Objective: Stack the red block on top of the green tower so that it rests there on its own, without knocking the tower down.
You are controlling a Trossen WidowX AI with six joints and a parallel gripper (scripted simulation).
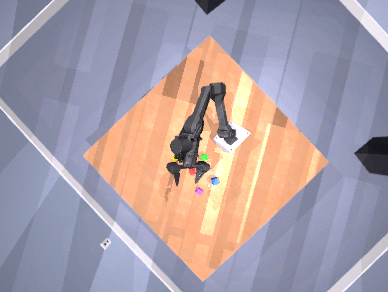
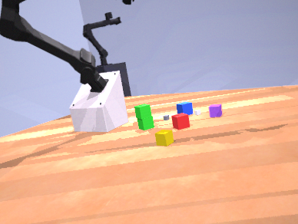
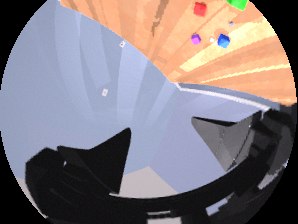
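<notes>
My gripper tip is now 43 cm above the red block, 2 cm to the right of it and 1 cm past it. From my gripper tip the other things lie so: purple cube: 44 cm below, 17 cm to the left, 4 cm ahead; yellow cube: 44 cm below, 13 cm to the right, 3 cm ahead; blue cube: 43 cm below, 18 cm to the left, 9 cm behind.
</notes>
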